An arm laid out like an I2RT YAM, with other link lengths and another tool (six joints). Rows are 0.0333 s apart.
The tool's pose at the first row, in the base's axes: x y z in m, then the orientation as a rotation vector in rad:
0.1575, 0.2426, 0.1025, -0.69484, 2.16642, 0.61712
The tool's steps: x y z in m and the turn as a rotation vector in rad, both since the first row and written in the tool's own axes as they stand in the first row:
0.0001, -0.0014, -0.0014, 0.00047, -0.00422, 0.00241
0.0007, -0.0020, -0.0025, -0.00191, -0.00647, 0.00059
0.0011, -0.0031, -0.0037, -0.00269, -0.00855, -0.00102
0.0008, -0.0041, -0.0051, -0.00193, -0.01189, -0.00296
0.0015, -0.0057, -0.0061, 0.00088, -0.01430, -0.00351
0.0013, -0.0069, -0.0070, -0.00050, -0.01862, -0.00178
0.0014, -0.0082, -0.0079, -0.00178, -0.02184, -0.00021
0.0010, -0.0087, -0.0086, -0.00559, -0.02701, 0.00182
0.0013, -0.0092, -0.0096, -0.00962, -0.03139, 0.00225
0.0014, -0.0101, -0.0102, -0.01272, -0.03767, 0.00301
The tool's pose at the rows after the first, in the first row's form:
0.1576, 0.2407, 0.1030, -0.69019, 2.16375, 0.61879
0.1571, 0.2394, 0.1030, -0.69235, 2.16042, 0.62102
0.1570, 0.2377, 0.1032, -0.69351, 2.15761, 0.62151
0.1571, 0.2362, 0.1041, -0.69363, 2.15376, 0.62039
0.1572, 0.2342, 0.1038, -0.69163, 2.15176, 0.61749
0.1576, 0.2328, 0.1042, -0.68863, 2.14836, 0.62089
0.1579, 0.2313, 0.1044, -0.68624, 2.14591, 0.62385
0.1581, 0.2306, 0.1050, -0.68383, 2.14143, 0.63029
0.1578, 0.2295, 0.1053, -0.68356, 2.13689, 0.63596
0.1580, 0.2285, 0.1054, -0.68159, 2.13091, 0.64116

